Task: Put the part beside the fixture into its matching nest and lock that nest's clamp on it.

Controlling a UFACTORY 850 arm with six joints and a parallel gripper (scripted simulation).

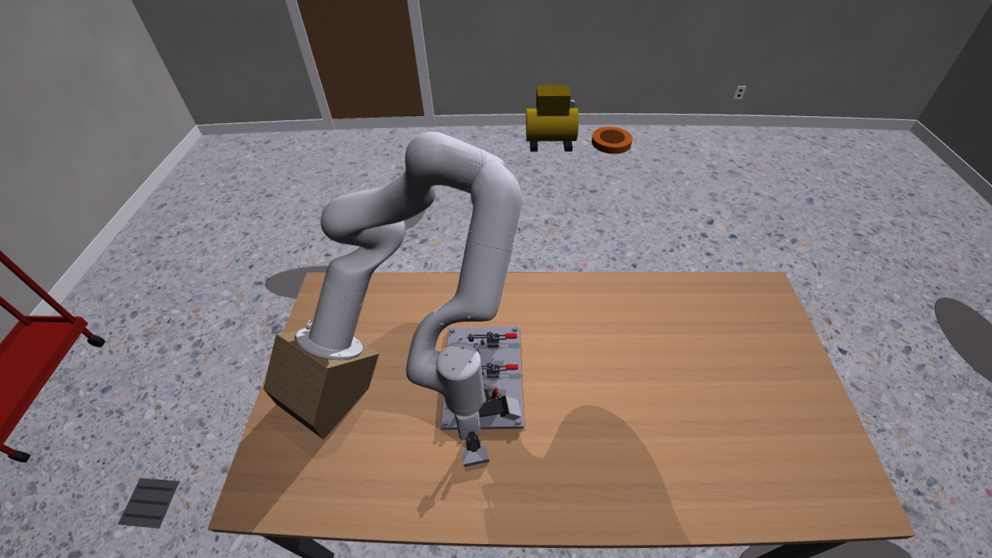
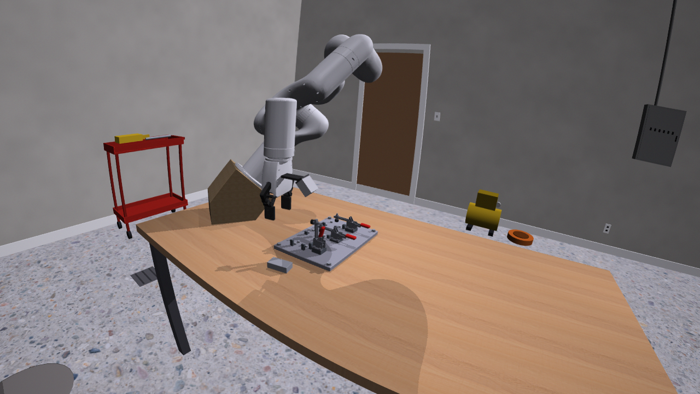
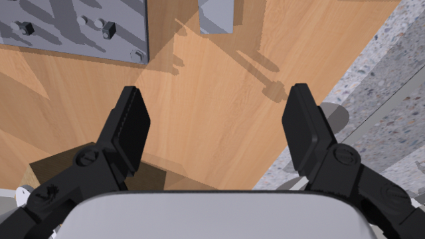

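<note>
Right now my hand is 180 mm above the grey block part. The rest, counted from my hand: grey fixture plate: 60 mm behind, 250 mm to the left, 180 mm below.
</note>
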